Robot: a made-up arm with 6 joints. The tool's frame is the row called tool.
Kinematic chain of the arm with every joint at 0, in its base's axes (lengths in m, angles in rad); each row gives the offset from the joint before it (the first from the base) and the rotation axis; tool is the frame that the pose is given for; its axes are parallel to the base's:
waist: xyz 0 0 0.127 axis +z
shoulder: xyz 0 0.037 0 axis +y
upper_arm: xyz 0 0 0.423 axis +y
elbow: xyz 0 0 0.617 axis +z
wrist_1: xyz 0 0 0 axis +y
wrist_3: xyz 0 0 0.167 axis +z
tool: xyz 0 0 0
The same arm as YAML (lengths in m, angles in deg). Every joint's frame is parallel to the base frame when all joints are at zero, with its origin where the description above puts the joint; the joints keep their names.
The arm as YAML. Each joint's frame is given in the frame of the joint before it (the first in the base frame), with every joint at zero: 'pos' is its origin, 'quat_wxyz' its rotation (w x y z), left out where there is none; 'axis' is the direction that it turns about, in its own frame. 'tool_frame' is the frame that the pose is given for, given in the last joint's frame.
length_unit: m
angle_unit: deg
joints:
  - joint: waist
    pos: [0.0, 0.0, 0.127]
    axis: [0.0, 0.0, 1.0]
  - joint: shoulder
    pos: [0.0, 0.037, 0.0]
    axis: [0.0, 1.0, 0.0]
  - joint: upper_arm
    pos: [0.0, 0.0, 0.423]
    axis: [0.0, 1.0, 0.0]
  - joint: elbow
    pos: [0.0, 0.0, 0.617]
    axis: [0.0, 0.0, 1.0]
  - joint: wrist_1
    pos: [0.0, 0.0, 0.0]
    axis: [0.0, 1.0, 0.0]
  - joint: wrist_3
    pos: [0.0, 0.0, 0.167]
    axis: [0.0, 0.0, 1.0]
tool_frame:
  pos: [0.0, 0.0, 0.0]

